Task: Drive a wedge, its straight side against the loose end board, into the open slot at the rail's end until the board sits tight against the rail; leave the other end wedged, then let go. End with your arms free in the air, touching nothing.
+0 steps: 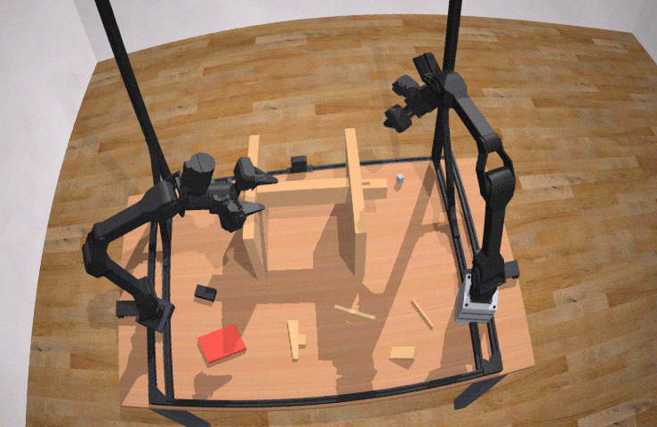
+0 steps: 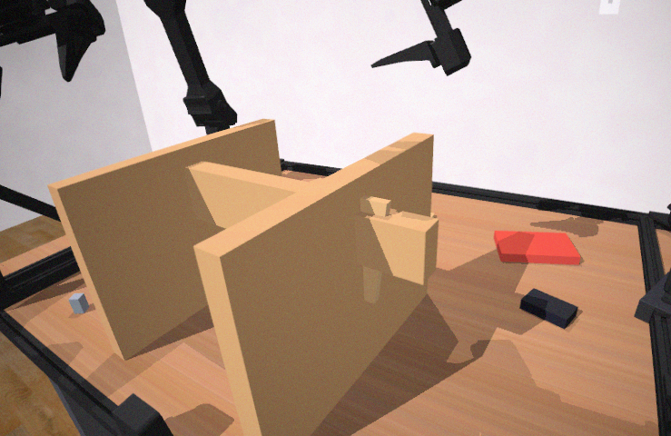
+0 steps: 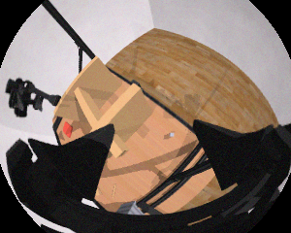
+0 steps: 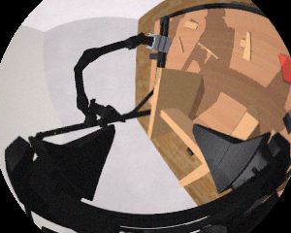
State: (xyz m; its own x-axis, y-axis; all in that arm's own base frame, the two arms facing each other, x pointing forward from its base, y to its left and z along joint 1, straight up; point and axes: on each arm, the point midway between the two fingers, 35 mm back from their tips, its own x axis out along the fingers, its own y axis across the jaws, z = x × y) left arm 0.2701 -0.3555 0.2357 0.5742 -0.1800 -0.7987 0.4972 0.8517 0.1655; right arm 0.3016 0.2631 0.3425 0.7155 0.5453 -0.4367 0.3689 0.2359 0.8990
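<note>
My left gripper is now 260 mm to the left of the rail, 180 mm above it and 110 mm short of it. The rest, counted from my left hand: dark block (550 mm to the right, 340 mm below, 320 mm ahead); then red block (500 mm to the right, 480 mm ahead, 340 mm below); then grey cube (330 mm below, 40 mm behind, 20 mm to the left).
</note>
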